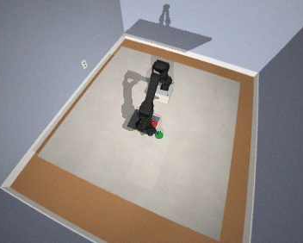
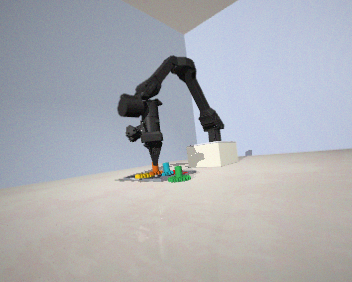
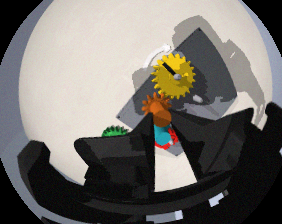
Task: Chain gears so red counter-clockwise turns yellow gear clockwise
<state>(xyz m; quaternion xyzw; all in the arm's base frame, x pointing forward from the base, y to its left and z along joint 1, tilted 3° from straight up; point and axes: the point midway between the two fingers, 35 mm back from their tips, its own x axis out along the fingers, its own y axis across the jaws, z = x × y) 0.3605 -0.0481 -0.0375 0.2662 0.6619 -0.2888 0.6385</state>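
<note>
Now: the teal gear 30 mm behind my gripper tip, 30 mm to the left of it and 20 mm below it. The rest, counted from my gripper tip: green gear: 10 mm ahead, 100 mm to the left, 30 mm below; yellow gear: 50 mm to the right, 30 mm below; orange gear: 10 mm below.
</note>
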